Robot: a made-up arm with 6 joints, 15 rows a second.
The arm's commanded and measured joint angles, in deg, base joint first. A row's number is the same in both.
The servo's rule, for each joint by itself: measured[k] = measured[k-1] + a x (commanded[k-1-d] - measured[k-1]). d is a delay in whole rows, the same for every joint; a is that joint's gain. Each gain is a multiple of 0.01, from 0.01 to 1. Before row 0 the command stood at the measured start. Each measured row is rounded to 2 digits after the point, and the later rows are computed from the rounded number. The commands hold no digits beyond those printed.
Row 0, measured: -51.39, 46.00, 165.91, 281.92, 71.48, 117.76
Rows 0 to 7, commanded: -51.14, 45.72, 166.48, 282.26, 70.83, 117.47; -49.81, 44.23, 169.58, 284.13, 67.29, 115.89; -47.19, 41.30, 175.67, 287.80, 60.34, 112.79; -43.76, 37.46, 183.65, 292.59, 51.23, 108.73; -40.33, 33.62, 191.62, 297.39, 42.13, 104.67; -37.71, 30.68, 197.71, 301.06, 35.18, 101.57; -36.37, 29.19, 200.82, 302.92, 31.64, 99.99; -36.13, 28.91, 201.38, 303.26, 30.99, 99.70
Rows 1 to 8, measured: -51.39, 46.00, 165.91, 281.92, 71.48, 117.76; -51.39, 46.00, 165.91, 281.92, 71.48, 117.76; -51.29, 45.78, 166.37, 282.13, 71.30, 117.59; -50.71, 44.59, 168.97, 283.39, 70.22, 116.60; -49.34, 42.06, 174.40, 286.17, 67.55, 114.39; -47.16, 38.52, 181.89, 290.21, 63.14, 111.11; -44.50, 34.75, 189.77, 294.73, 57.47, 107.37; -41.85, 31.62, 196.20, 298.72, 51.45, 104.01
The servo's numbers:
d 2
a 0.39 0.77 0.81 0.63 0.27 0.58

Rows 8 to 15, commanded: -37.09, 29.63, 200.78, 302.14, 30.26, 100.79; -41.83, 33.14, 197.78, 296.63, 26.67, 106.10; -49.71, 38.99, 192.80, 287.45, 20.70, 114.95; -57.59, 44.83, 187.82, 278.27, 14.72, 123.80; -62.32, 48.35, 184.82, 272.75, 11.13, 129.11; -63.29, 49.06, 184.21, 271.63, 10.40, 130.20; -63.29, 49.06, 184.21, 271.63, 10.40, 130.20; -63.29, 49.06, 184.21, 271.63, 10.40, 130.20
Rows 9 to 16, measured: -39.71, 29.75, 199.94, 301.37, 46.10, 101.68; -38.31, 29.10, 201.11, 302.56, 42.02, 100.53; -37.83, 29.51, 200.84, 302.30, 38.84, 100.68; -39.39, 32.31, 198.36, 298.73, 35.55, 103.82; -43.41, 37.45, 193.86, 291.62, 31.54, 110.28; -48.94, 43.13, 188.97, 283.21, 27.00, 118.12; -54.16, 47.15, 185.61, 276.62, 22.72, 124.49; -57.72, 48.62, 184.48, 273.48, 19.39, 127.80
